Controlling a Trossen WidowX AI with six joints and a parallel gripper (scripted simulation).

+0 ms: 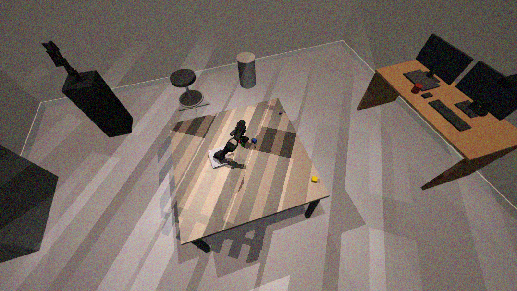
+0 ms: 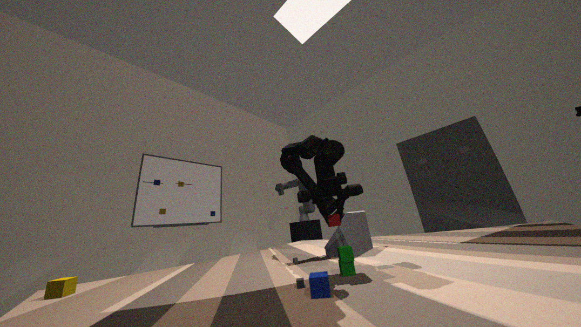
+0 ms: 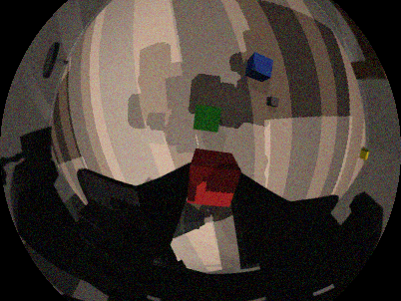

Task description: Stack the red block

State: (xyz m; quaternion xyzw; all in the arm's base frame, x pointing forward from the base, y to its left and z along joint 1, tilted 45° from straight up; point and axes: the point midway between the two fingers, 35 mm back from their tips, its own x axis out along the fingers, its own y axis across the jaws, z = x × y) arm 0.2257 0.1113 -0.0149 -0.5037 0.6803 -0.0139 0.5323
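The blue block is 150 mm ahead of my gripper tip, 50 mm to the left of it and 100 mm below it. The rest, counted from my gripper tip: dark cube (140 mm ahead, 20 mm to the right, 110 mm below); then red block (10 mm above); then purple piece (530 mm ahead, 350 mm to the left, 110 mm below).
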